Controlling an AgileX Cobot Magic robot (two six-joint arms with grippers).
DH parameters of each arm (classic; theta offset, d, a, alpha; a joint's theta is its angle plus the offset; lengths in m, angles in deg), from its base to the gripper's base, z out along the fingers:
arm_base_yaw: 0 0.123 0 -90
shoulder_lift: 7.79 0 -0.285 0
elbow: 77.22 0 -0.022 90
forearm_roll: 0 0.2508 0 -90
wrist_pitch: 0 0 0.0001 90
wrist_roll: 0 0.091 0 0
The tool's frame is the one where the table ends.
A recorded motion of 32 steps. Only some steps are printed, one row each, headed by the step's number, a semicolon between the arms.
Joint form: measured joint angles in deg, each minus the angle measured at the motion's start. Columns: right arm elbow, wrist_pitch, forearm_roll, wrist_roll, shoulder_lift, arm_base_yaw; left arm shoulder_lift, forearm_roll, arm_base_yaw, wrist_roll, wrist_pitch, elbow.
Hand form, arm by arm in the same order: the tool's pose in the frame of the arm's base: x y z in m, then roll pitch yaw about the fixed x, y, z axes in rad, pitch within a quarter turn. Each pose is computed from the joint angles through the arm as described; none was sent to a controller.
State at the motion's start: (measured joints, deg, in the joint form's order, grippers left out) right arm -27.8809 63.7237 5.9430 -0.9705 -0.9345 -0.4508; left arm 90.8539 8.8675 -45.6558 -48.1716 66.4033 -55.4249
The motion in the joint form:
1: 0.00 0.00 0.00 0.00 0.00 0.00; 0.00 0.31 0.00 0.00 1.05 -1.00
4: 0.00 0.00 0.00 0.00 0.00 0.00; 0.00 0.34 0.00 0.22 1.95 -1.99
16: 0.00 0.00 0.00 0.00 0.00 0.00; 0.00 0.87 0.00 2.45 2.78 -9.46
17: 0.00 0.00 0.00 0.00 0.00 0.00; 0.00 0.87 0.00 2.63 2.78 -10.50
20: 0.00 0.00 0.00 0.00 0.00 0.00; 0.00 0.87 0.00 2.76 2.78 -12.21
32: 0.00 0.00 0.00 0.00 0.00 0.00; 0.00 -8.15 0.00 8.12 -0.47 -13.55
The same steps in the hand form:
1: -0.0082 0.0085 0.2697 2.9983 1.0473 3.0757; 0.1924 -0.1777 0.2113 2.9552 0.0206 3.1131
4: -0.0082 0.0085 0.2697 2.9983 1.0473 3.0757; 0.1938 -0.1790 0.2152 2.9552 0.0223 3.1113
16: -0.0082 0.0085 0.2697 2.9983 1.0473 3.0757; 0.2095 -0.1937 0.2457 3.0249 0.1080 3.0757
17: -0.0082 0.0085 0.2697 2.9983 1.0473 3.0757; 0.2115 -0.1958 0.2501 3.0368 0.1211 3.0739
20: -0.0082 0.0085 0.2697 2.9983 1.0473 3.0757; 0.2146 -0.1990 0.2575 3.0565 0.1432 3.0743
32: -0.0082 0.0085 0.2697 2.9983 1.0473 3.0757; 0.2108 -0.2142 0.2627 -3.0699 0.1035 3.0431

